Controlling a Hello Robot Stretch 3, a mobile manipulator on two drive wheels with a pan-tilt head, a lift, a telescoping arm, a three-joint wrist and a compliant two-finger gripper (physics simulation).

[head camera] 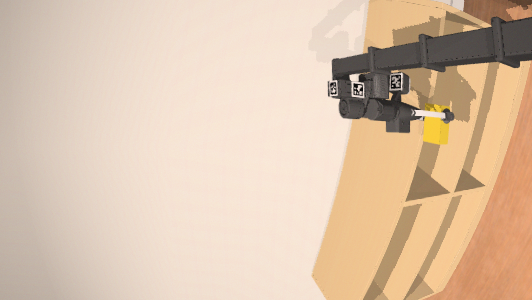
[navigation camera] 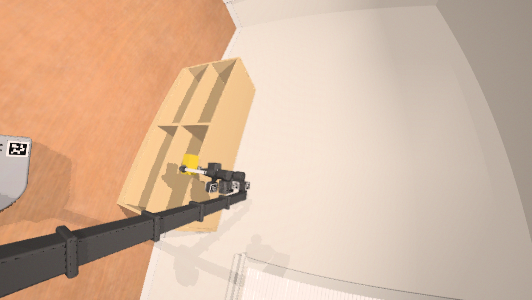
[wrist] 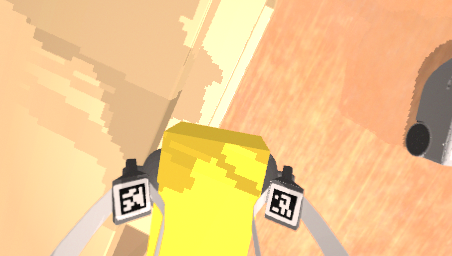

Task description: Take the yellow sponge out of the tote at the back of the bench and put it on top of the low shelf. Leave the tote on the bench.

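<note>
The low shelf is a pale wooden unit with open compartments along its front side. My gripper is shut on the yellow sponge, with one finger on each side of it. The sponge hangs upright in the air. In the head and navigation views it shows against the open compartments, beside the front edge of the top board. Its exact height over the shelf is hard to tell. The tote and the bench do not show in these views.
My telescoping arm crosses above one end of the shelf. A pale wall rises behind the shelf. Reddish wooden floor lies in front, with my base on it.
</note>
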